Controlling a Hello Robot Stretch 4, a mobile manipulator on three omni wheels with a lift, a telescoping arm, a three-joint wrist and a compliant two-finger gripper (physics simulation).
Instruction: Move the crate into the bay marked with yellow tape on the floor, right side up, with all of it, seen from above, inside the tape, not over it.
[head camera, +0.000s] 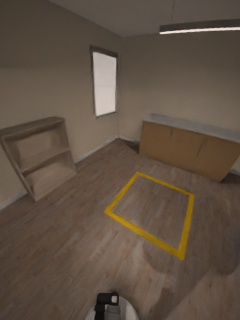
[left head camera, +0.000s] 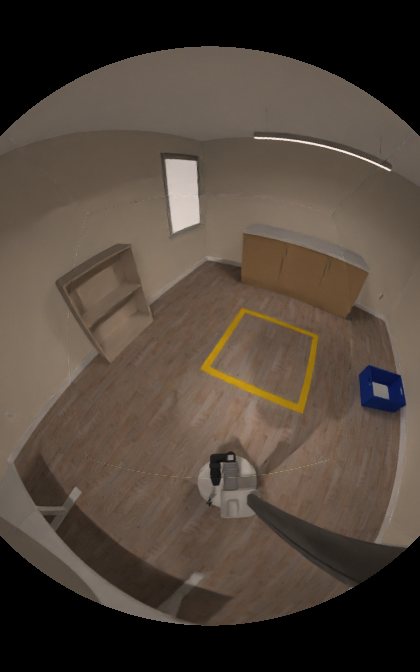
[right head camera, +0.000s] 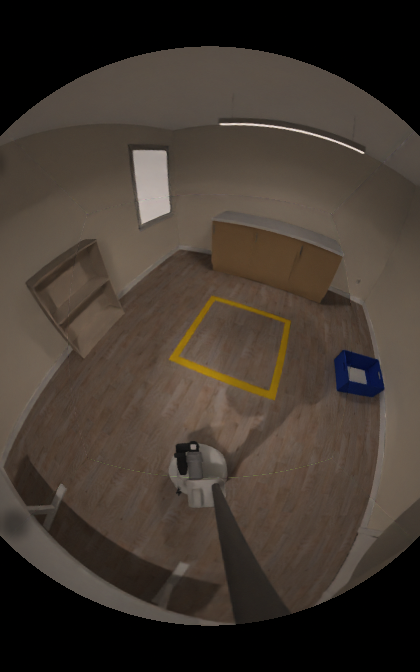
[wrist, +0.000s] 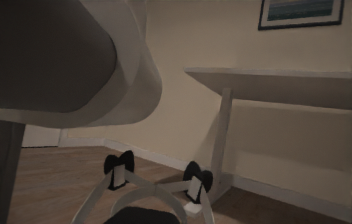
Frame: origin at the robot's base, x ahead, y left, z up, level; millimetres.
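Where they show: gripper, fingertip midpoint: (wrist: 159, 168).
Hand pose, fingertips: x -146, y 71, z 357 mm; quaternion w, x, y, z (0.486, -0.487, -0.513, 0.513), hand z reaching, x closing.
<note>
After its pixels a point has its place.
A blue crate (left head camera: 371, 400) (right head camera: 347, 385) stands on the floor at the right, near the right wall, with its open top up and a white patch on its inside bottom. The bay, a yellow tape outline (head camera: 142, 232) @(x 809, y -294, z -27 mm) (left head camera: 252, 389) (right head camera: 224, 378), lies on the floor ahead of the robot. The crate is outside the tape, to its right. My gripper (wrist: 159, 168) @(x -146, y 71, z 357 mm) is open, with a gap between its two dark fingertips. It is folded back by the robot's base, away from the crate. The crate does not show in the wrist view.
A shelf unit (head camera: 40, 121) @(x 1632, y 1179, z 1032 mm) (left head camera: 95, 262) (right head camera: 62, 261) stands at the left wall. A wooden cabinet (head camera: 170, 145) @(x 2319, y -927, z 454 mm) (left head camera: 300, 274) (right head camera: 270, 257) stands beyond the bay. A table (wrist: 280, 89) @(x -989, y 575, z 667 mm) with pale legs stands behind the robot. Walls bound the floor.
</note>
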